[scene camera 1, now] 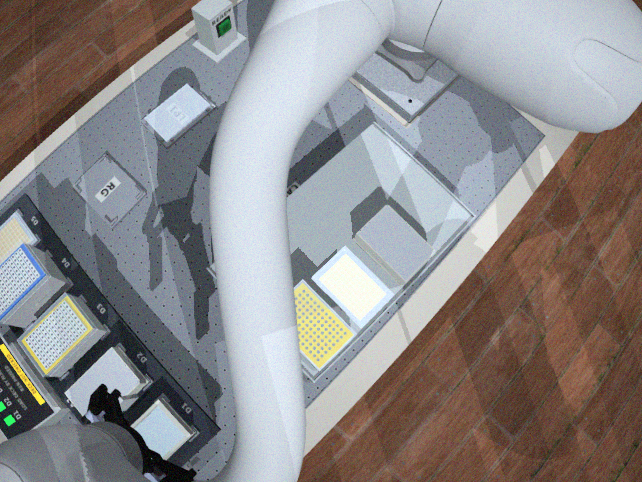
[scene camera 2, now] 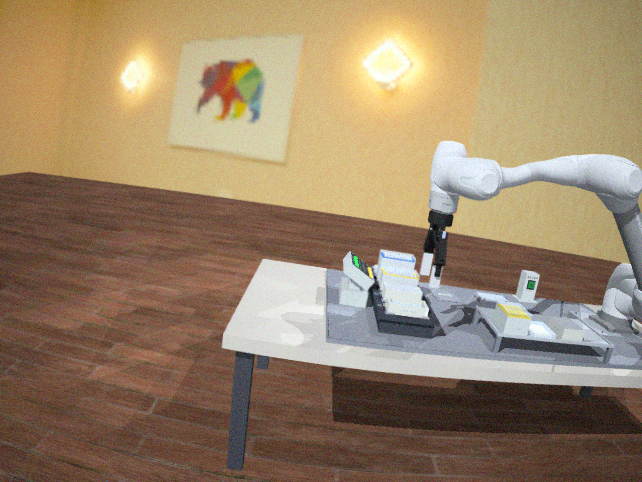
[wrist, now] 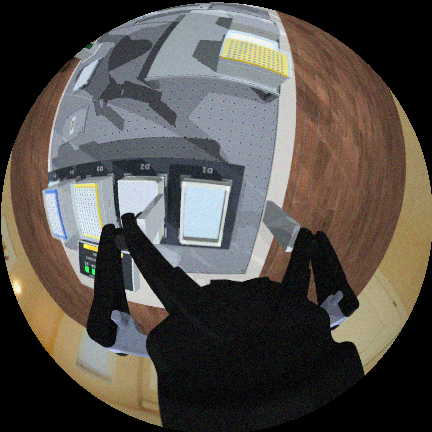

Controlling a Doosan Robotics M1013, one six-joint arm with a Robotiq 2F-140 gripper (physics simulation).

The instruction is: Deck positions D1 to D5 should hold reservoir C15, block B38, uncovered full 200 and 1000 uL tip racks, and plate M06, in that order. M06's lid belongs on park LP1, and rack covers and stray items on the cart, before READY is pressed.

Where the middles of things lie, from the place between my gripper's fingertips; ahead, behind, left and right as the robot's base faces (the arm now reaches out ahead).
Now: the cart tray (wrist: 192,48) 460 mm behind my hand, 110 mm below it and 10 mm to the left of it. From my hand the other things lie so: box with green screen (scene camera 1: 218,37) (670 mm behind, 540 mm to the right, 100 mm below); then RG plate (scene camera 1: 127,194) (450 mm to the right, 230 mm behind, 160 mm below).
